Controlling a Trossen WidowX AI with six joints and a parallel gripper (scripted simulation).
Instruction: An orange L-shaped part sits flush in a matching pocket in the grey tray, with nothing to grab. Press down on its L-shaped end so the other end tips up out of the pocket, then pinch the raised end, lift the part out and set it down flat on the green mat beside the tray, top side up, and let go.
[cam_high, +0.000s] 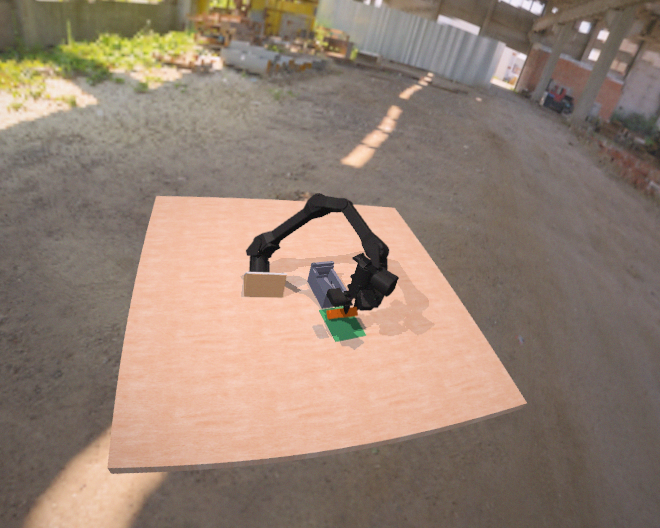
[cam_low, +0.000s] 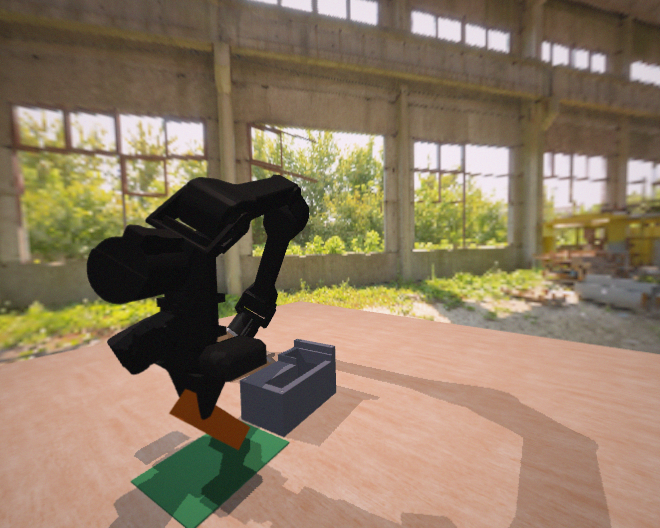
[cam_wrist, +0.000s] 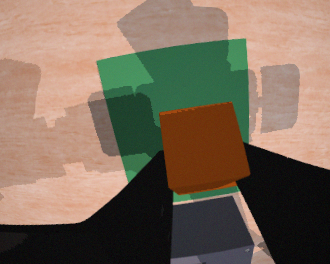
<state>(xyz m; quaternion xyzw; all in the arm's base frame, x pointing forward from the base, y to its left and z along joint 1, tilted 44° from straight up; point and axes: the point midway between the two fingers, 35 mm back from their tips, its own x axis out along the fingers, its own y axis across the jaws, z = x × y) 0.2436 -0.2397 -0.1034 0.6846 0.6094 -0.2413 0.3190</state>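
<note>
My gripper tip is now 4 cm above the orange L-shaped part, 3 cm to the right of it and 2 cm past it. From my gripper tip the other things lie so: green mat (9 cm below, 2 cm to the left).
</note>
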